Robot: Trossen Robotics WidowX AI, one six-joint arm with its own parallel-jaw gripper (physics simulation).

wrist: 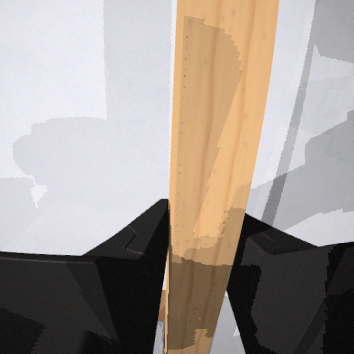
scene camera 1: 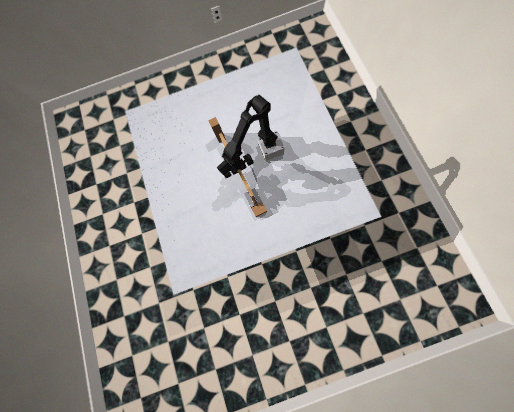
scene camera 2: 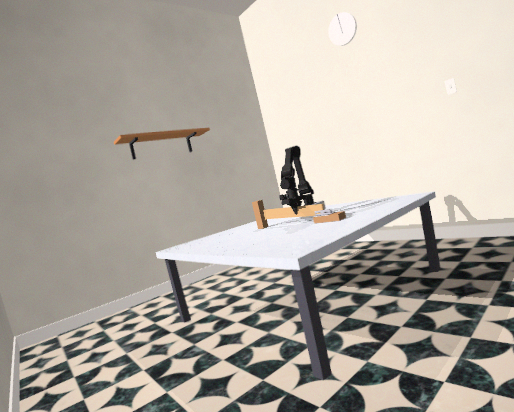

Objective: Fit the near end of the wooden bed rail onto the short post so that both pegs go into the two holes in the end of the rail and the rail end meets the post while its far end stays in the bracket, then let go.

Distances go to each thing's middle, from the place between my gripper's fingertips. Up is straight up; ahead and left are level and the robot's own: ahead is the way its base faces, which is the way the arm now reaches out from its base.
The wooden bed rail (wrist: 222, 63) lies 4 cm to the right of my hand and 2 cm above it.
